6 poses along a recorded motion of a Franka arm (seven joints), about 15 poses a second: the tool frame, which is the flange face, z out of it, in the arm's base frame.
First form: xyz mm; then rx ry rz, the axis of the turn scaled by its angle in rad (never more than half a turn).
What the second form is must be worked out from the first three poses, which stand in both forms.
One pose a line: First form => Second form
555.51, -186.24, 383.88, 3.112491, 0.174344, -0.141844 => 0.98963, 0.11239, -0.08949, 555.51; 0.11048, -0.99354, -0.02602, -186.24; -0.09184, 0.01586, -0.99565, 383.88; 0, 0, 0, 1
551.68, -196.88, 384.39, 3.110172, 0.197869, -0.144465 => 0.98767, 0.12745, -0.09093, 551.68; 0.12543, -0.99172, -0.02759, -196.88; -0.09370, 0.01584, -0.99547, 384.39; 0, 0, 0, 1
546.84, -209.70, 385.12, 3.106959, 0.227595, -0.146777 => 0.98492, 0.14646, -0.09209, 546.84; 0.14431, -0.98909, -0.02963, -209.70; -0.09543, 0.01590, -0.99531, 385.12; 0, 0, 0, 1
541.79, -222.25, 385.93, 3.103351, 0.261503, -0.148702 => 0.98138, 0.16807, -0.09294, 541.79; 0.16581, -0.98565, -0.03158, -222.25; -0.09691, 0.01558, -0.99517, 385.93; 0, 0, 0, 1
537.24, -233.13, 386.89, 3.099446, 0.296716, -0.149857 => 0.97726, 0.19043, -0.09327, 537.24; 0.18809, -0.98158, -0.03338, -233.13; -0.09791, 0.01508, -0.99508, 386.89; 0, 0, 0, 1
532.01, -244.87, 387.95, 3.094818, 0.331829, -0.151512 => 0.97260, 0.21270, -0.09386, 532.01; 0.21024, -0.97700, -0.03553, -244.87; -0.09926, 0.01482, -0.99495, 387.95; 0, 0, 0, 1
